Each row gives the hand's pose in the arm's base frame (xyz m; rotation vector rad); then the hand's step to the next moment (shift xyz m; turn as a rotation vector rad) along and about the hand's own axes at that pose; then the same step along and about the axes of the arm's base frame.
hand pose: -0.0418 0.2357 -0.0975 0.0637 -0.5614 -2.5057
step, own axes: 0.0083 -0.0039 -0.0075 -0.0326 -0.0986 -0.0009
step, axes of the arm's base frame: -0.0078 -0.0044 -0.0078 -0.0237 0.0914 -0.0432
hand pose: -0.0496 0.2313 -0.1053 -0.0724 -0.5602 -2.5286
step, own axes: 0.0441 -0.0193 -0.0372 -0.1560 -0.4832 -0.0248
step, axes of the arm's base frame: -0.0453 -0.0223 -0.0340 -0.1179 0.4378 -0.2299
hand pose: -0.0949 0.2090 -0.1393 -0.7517 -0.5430 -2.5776
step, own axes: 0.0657 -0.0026 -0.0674 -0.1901 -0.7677 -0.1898
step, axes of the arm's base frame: -0.0804 -0.0465 -0.0155 -0.2949 0.6103 -0.4495
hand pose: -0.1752 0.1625 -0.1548 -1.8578 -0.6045 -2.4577
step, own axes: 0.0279 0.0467 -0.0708 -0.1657 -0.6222 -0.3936
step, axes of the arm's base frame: -0.0632 -0.0583 0.0239 -0.4576 0.4195 -0.4292
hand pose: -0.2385 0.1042 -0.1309 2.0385 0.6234 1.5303
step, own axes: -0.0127 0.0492 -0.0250 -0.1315 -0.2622 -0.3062
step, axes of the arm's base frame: -0.0246 -0.0425 0.0282 -0.3441 0.1553 -0.1931
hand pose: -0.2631 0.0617 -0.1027 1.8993 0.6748 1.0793
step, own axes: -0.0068 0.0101 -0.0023 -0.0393 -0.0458 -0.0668
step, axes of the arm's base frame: -0.0048 -0.0094 0.0064 -0.0797 0.0200 -0.0369
